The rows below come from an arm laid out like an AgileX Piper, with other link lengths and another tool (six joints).
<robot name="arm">
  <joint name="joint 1" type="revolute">
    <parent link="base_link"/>
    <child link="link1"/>
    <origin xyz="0 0 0.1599"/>
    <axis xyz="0 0 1"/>
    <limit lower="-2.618" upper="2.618"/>
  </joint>
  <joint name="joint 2" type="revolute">
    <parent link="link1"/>
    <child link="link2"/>
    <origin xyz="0 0 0" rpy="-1.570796 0 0"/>
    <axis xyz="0 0 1"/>
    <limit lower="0" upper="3.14"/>
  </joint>
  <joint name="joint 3" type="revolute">
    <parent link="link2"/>
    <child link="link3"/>
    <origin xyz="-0.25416 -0.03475 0"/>
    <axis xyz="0 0 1"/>
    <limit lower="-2.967" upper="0"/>
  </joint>
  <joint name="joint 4" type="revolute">
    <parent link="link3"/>
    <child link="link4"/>
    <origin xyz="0.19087 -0.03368 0" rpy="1.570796 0 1.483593"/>
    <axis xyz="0 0 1"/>
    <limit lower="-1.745" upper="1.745"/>
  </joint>
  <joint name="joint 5" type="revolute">
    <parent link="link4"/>
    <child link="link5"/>
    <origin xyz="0 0 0" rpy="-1.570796 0 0"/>
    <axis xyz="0 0 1"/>
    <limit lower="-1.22" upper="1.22"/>
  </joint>
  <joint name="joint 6" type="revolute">
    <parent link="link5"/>
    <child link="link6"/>
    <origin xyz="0 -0.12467 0" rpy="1.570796 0 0"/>
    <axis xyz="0 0 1"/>
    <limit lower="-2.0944" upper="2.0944"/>
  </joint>
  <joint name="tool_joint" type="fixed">
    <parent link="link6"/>
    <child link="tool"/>
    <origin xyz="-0.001 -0.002 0.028" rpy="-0.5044 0 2.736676"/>
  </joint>
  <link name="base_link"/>
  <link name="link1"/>
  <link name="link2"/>
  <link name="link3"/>
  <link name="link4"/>
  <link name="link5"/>
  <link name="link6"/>
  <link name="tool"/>
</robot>
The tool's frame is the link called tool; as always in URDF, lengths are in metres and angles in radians.
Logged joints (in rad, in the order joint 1, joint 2, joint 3, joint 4, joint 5, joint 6), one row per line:
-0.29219 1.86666 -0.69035 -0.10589 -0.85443 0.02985
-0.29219 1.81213 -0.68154 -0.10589 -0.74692 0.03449
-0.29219 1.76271 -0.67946 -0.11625 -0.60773 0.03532
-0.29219 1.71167 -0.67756 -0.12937 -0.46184 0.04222
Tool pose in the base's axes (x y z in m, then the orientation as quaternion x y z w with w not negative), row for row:
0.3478 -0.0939 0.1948 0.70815 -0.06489 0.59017 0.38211
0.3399 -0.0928 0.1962 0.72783 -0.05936 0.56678 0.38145
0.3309 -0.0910 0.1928 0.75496 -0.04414 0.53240 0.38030
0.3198 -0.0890 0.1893 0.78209 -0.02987 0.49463 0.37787
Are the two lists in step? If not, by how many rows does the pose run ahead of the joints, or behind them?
They are in step.
